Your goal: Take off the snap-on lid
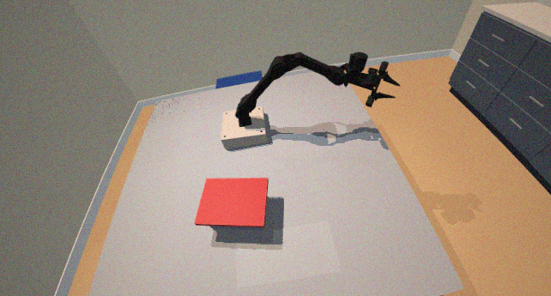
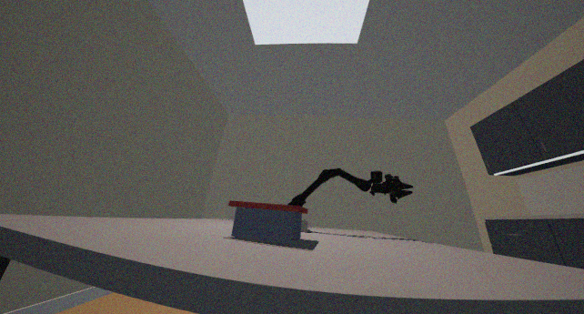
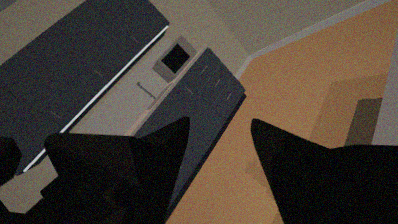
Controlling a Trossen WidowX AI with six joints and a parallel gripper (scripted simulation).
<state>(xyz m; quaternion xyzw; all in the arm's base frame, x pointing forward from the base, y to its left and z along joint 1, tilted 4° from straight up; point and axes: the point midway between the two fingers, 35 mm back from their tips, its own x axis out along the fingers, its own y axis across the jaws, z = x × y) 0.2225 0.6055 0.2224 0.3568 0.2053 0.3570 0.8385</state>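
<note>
My gripper tip is now 730 mm to the left of the red lid, 210 mm short of it and 150 mm above it. The rest, counted from my gripper tip: blue-grey storage box 730 mm to the right, 210 mm ahead, 200 mm below.
</note>
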